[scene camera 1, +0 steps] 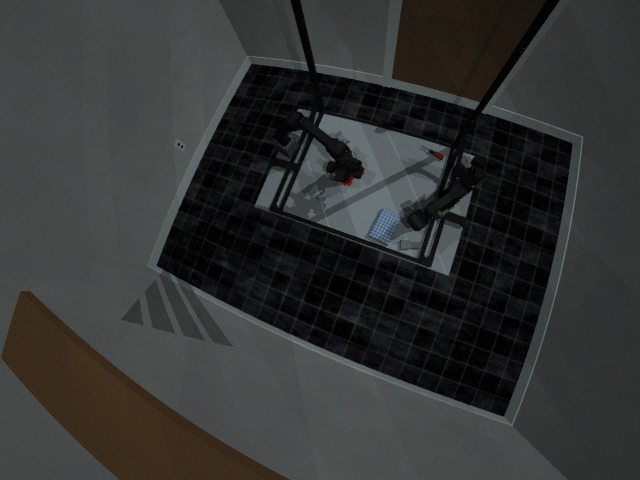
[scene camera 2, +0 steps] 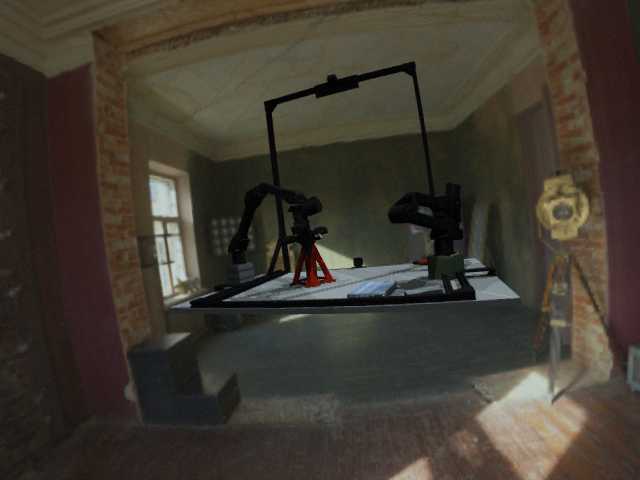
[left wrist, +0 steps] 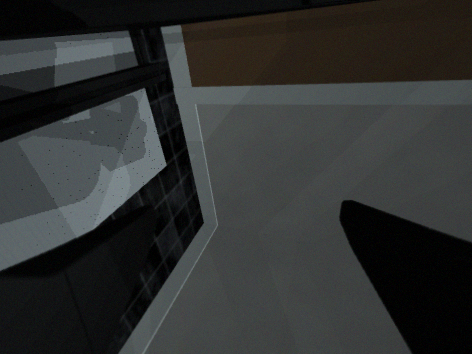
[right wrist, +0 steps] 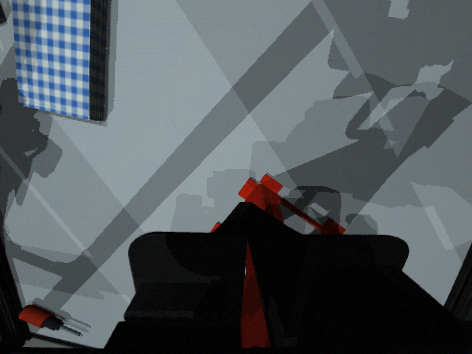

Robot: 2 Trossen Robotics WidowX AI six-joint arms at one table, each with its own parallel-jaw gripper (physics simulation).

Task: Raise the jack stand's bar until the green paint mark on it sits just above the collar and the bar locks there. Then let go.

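Seen in the pictures: left gripper, fingertip midpoint: [scene camera 2: 457, 224] [left wrist: 247, 212]; right gripper, fingertip midpoint: [scene camera 2: 309, 255] [right wrist: 245, 208]; left arm's base at its link origin: [scene camera 2: 444, 254]; right arm's base at its link origin: [scene camera 1: 284, 140] [scene camera 2: 239, 263].
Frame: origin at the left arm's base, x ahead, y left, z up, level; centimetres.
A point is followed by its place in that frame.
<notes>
The red jack stand [scene camera 2: 310, 269] @[x 45.4, y 31.2, z -1.6 cm] [scene camera 1: 349, 180] @[x 43.7, y 30.7, z -6.6 cm] [right wrist: 262, 191] @[x 44.3, y 32.6, z -6.6 cm] stands on the left part of the grey table [scene camera 2: 486, 292] @[x -22.9, y 16.5, z -8.7 cm]. Its bar and collar are hidden by my right gripper, and I see no green mark. My right gripper [scene camera 2: 306, 230] [scene camera 1: 345, 171] @[x 41.5, y 33.3, z 4.7 cm] [right wrist: 245, 208] @[x 41.5, y 33.3, z 4.7 cm] is shut and sits right over the top of the stand, fingers pointing down. Red shows through the slit between the fingers in the right wrist view. My left gripper [scene camera 2: 395, 213] [scene camera 1: 412, 219] [left wrist: 247, 212] @[x 6.7, y -23.7, z 9.9 cm] is open and empty. It hangs high at the table's right side, far from the stand.
A blue checked pad [scene camera 1: 383, 226] @[x 9.9, y 31.8, z -6.2 cm] [scene camera 2: 371, 288] @[x 8.6, y 32.4, z -6.2 cm] [right wrist: 53, 57] @[x 10.6, y 29.3, z -6.2 cm] lies near the front edge. A red-handled screwdriver [scene camera 1: 433, 152] @[x 28.0, y -20.6, z -6.6 cm] [right wrist: 38, 316] @[x 25.6, y -20.6, z -6.8 cm] lies at the back right. A black gantry frame [scene camera 2: 270, 154] @[x 94.4, y 17.4, z 62.4 cm] rises over the table. A small dark cup [scene camera 2: 357, 262] stands at the back.
</notes>
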